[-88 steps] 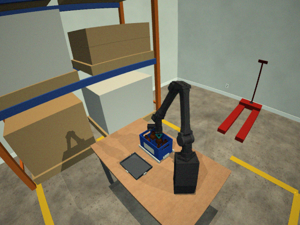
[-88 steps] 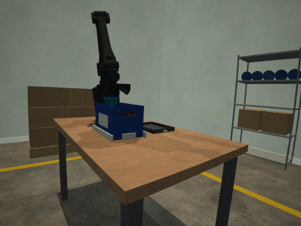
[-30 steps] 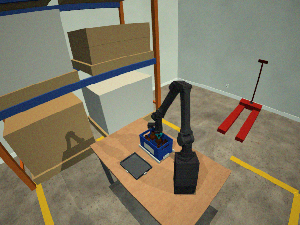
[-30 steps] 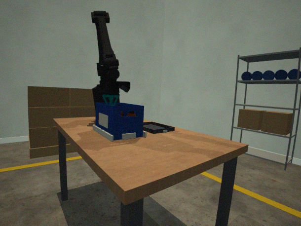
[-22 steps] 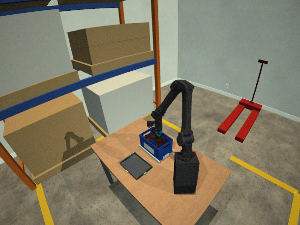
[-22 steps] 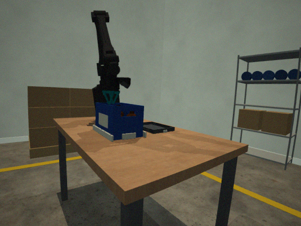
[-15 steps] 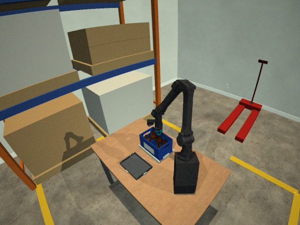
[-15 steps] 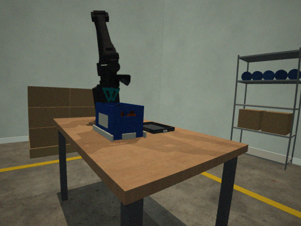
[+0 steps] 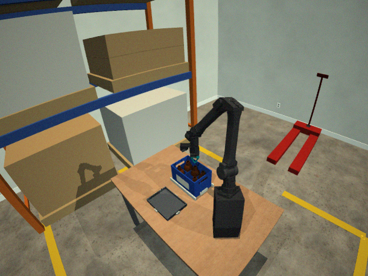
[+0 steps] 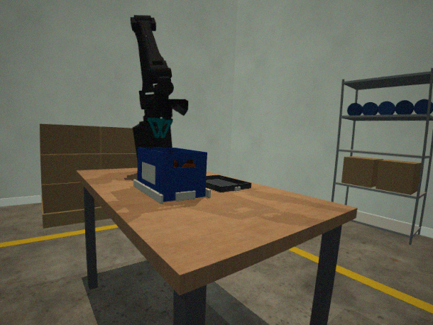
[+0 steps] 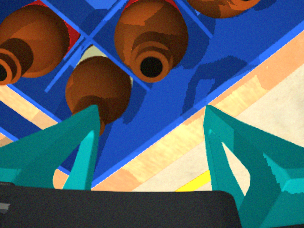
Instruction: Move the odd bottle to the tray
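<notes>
The crate is 1 cm ahead of my hand, 4 cm to the left of it and 15 cm below it. Also, from my hand: bottle (10 cm ahead, 8 cm to the left, 14 cm below); dark tray (2 cm ahead, 32 cm to the left, 22 cm below).
</notes>
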